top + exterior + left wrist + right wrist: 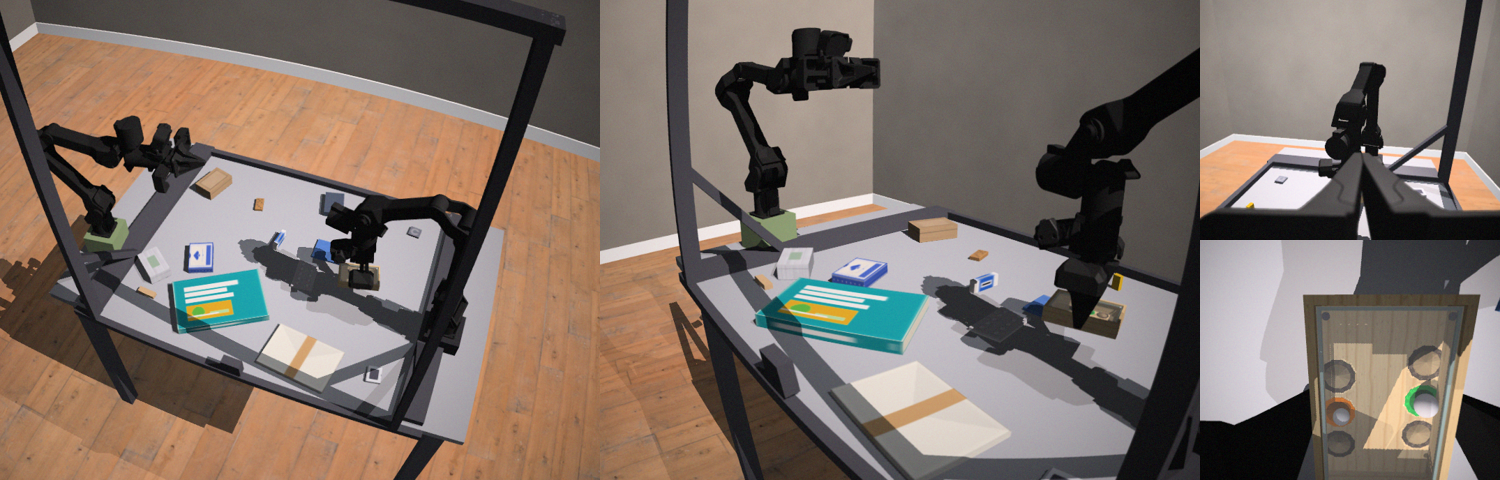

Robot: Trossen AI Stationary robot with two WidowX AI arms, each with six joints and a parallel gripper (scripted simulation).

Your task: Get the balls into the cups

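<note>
The covered wooden puzzle is 30 mm below my right hand.
</note>
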